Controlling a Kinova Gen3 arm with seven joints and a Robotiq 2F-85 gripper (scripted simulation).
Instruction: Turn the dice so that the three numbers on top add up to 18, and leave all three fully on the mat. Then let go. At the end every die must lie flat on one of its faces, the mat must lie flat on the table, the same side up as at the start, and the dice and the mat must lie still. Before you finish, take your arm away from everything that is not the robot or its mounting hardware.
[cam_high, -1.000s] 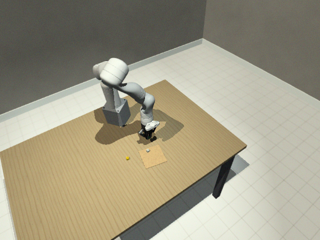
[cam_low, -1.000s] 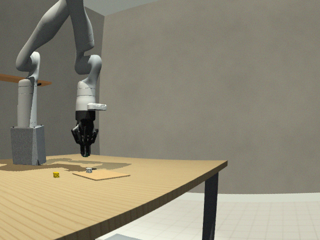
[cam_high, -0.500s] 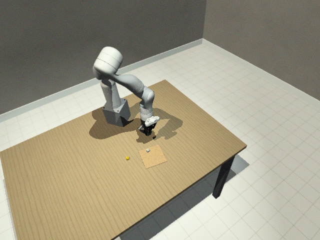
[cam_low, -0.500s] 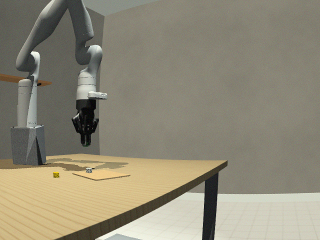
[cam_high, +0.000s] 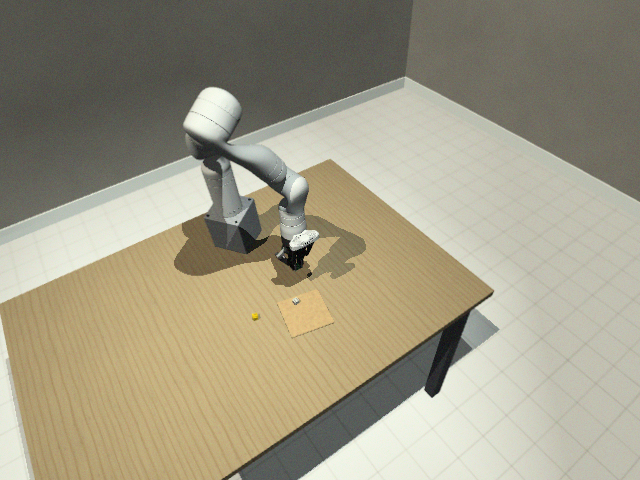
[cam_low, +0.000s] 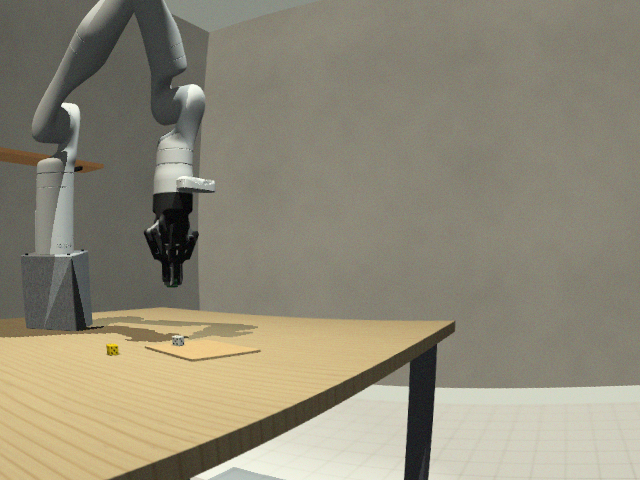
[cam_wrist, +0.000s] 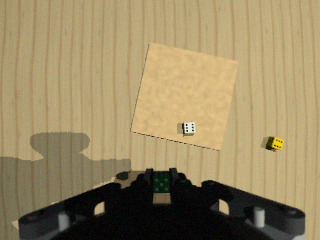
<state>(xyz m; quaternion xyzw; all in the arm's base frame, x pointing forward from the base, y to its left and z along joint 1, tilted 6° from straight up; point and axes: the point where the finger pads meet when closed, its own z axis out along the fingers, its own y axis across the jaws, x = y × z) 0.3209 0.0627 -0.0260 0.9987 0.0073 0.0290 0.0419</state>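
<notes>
My hand is 4 cm short of the white die, 4 cm to the left of it and 11 cm above it. Also, from my hand: yellow die: 2 cm ahead, 17 cm to the right, 11 cm below; tan mat: 9 cm ahead, 4 cm to the right, 12 cm below; green die: 1 cm below.
</notes>
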